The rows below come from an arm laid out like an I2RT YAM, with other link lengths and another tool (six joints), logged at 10 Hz.
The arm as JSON. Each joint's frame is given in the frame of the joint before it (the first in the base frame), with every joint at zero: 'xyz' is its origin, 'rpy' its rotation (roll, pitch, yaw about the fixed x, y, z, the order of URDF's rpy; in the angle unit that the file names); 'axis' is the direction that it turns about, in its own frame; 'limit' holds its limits. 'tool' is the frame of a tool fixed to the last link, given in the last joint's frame.
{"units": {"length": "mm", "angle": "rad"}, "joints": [
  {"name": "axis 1", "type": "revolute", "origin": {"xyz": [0.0, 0.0, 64.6], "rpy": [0.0, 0.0, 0.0]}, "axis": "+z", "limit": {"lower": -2.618, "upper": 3.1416}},
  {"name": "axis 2", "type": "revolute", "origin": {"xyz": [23.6, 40.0, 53.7], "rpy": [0.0, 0.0, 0.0]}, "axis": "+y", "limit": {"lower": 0.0, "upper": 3.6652}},
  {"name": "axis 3", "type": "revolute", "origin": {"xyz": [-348.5, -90.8, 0.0], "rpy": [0.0, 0.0, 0.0]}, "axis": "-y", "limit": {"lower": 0.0, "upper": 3.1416}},
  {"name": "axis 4", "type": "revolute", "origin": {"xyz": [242.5, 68.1, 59.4], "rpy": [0.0, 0.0, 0.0]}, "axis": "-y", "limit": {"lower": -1.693, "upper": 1.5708}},
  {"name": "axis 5", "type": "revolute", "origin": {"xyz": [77.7, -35.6, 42.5], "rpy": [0.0, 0.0, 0.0]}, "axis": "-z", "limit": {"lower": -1.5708, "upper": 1.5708}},
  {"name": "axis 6", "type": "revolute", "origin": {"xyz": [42.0, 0.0, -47.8], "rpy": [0.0, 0.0, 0.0]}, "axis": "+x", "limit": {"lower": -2.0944, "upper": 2.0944}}
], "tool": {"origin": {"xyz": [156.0, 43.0, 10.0], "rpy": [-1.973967, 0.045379, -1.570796]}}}
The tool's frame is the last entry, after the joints.
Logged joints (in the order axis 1, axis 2, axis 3, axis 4, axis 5, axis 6), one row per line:
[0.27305 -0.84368 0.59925 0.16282 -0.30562 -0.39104]
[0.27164 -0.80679 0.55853 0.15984 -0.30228 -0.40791]
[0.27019 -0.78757 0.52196 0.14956 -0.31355 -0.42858]
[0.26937 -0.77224 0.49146 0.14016 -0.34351 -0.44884]
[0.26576 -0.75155 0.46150 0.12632 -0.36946 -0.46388]
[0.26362 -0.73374 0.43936 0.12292 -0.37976 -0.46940]
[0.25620 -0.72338 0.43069 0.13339 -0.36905 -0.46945]
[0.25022 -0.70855 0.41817 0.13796 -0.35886 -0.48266]
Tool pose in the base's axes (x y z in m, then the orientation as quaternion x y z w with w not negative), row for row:
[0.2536 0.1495 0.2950 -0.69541 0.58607 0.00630 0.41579]
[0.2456 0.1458 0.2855 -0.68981 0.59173 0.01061 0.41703]
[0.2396 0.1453 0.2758 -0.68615 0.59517 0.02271 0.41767]
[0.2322 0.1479 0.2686 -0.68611 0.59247 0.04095 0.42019]
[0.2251 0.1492 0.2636 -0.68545 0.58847 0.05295 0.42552]
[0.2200 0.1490 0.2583 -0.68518 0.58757 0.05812 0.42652]
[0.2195 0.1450 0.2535 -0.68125 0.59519 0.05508 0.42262]
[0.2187 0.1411 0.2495 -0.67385 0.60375 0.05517 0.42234]
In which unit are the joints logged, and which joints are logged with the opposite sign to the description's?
The joints are logged in radians. Opposite sign: axis 2, axis 4, axis 6.
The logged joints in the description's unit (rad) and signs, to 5 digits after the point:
[0.27305 0.84368 0.59925 -0.16282 -0.30562 0.39104]
[0.27164 0.80679 0.55853 -0.15984 -0.30228 0.40791]
[0.27019 0.78757 0.52196 -0.14956 -0.31355 0.42858]
[0.26937 0.77224 0.49146 -0.14016 -0.34351 0.44884]
[0.26576 0.75155 0.46150 -0.12632 -0.36946 0.46388]
[0.26362 0.73374 0.43936 -0.12292 -0.37976 0.46940]
[0.25620 0.72338 0.43069 -0.13339 -0.36905 0.46945]
[0.25022 0.70855 0.41817 -0.13796 -0.35886 0.48266]

